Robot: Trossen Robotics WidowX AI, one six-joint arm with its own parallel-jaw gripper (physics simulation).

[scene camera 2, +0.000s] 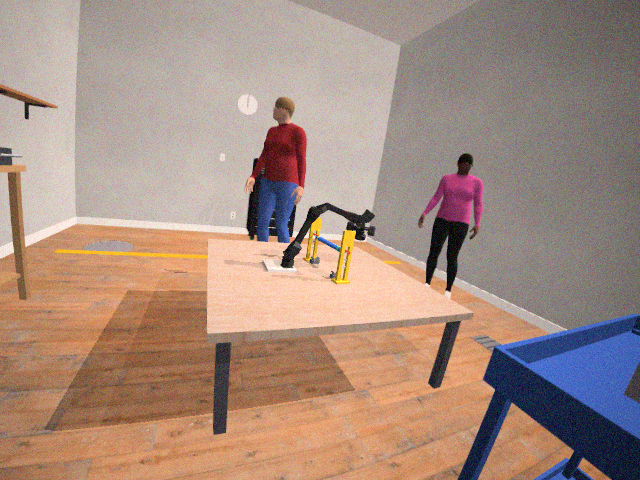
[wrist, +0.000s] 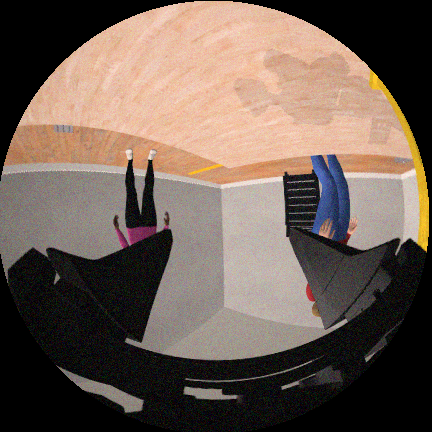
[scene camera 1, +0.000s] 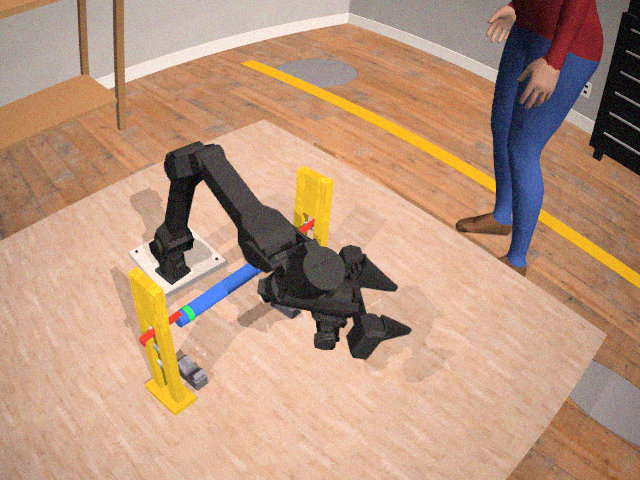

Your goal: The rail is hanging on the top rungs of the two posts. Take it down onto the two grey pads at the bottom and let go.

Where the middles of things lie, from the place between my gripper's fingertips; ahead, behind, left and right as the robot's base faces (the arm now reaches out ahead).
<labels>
My gripper is now 29 cm past the blue rail (scene camera 1: 186, 314), 8 cm above it and 6 cm to the left of it.
</labels>
